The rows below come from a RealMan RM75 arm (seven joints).
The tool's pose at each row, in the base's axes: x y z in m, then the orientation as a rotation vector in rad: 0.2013 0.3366 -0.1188 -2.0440 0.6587 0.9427; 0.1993 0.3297 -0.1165 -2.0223 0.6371 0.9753; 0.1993 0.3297 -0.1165 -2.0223 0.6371 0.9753; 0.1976 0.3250 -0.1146 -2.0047 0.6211 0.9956; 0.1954 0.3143 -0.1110 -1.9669 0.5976 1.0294; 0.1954 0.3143 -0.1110 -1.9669 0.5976 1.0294; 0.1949 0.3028 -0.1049 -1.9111 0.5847 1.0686; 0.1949 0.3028 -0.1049 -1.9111 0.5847 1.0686; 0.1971 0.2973 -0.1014 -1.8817 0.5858 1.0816; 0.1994 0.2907 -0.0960 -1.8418 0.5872 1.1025; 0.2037 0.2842 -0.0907 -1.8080 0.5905 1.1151; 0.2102 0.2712 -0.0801 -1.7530 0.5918 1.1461
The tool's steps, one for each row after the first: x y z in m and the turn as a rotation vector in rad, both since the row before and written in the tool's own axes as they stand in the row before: -0.0021 0.0043 -0.0058 0.0006 -0.0358 -0.0025; 0.0000 0.0000 0.0000 0.0000 0.0000 0.0000; -0.0021 0.0030 -0.0039 0.0031 -0.0251 -0.0034; -0.0034 0.0060 -0.0092 0.0121 -0.0448 -0.0037; 0.0000 0.0000 0.0000 0.0000 0.0000 0.0000; -0.0049 0.0040 -0.0114 0.0254 -0.0526 0.0055; 0.0000 0.0000 0.0000 0.0000 0.0000 0.0000; -0.0018 -0.0002 -0.0066 0.0181 -0.0208 0.0049; -0.0036 -0.0007 -0.0080 0.0228 -0.0300 0.0086; -0.0028 -0.0023 -0.0087 0.0219 -0.0220 0.0064; -0.0069 -0.0034 -0.0162 0.0294 -0.0430 0.0138
